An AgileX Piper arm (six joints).
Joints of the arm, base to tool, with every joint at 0 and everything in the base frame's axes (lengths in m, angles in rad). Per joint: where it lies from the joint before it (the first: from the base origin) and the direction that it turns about. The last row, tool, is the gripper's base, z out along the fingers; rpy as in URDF.
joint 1: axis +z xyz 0 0 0.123
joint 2: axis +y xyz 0 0 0
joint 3: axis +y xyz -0.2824 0 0.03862
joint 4: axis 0.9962 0 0.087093 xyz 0.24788 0 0.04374
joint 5: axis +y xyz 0 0 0
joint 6: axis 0.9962 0 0.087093 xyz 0.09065 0 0.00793
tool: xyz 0 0 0 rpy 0 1.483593 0
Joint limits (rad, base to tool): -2.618..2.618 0..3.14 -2.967..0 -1.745..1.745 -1.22..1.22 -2.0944..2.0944
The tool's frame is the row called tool.
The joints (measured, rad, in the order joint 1, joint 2, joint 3, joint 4, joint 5, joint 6), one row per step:
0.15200 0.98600 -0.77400 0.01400 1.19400 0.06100
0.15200 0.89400 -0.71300 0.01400 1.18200 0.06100
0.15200 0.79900 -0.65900 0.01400 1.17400 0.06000
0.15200 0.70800 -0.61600 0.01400 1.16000 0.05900
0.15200 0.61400 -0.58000 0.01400 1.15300 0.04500
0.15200 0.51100 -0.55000 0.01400 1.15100 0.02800
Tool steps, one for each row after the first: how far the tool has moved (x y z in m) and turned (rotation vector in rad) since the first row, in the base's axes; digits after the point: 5 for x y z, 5 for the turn. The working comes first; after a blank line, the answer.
Tool pose at each row, in the base's axes (x y z in m, rotation vector in rad; the steps are taken from these numbers as rounded here):
0.14862 0.02396 0.28228 -0.12648 2.88913 0.05859
0.12971 0.02106 0.27869 -0.12477 2.84628 0.06446
0.11150 0.01827 0.27539 -0.12433 2.79736 0.07075
0.09608 0.01590 0.27318 -0.12325 2.73547 0.07839
0.08083 0.01356 0.27148 -0.13946 2.66943 0.08191
0.06487 0.01111 0.27041 -0.15820 2.59299 0.08398

-0.01891 -0.00290 -0.00359 0.00649 -0.04251 -0.00017
-0.03712 -0.00569 -0.00689 0.01362 -0.09100 0.00068
-0.05254 -0.00806 -0.00910 0.02265 -0.15235 0.00142
-0.06779 -0.01040 -0.01080 0.02757 -0.21753 0.01442
-0.08375 -0.01285 -0.01187 0.03186 -0.29295 0.02991

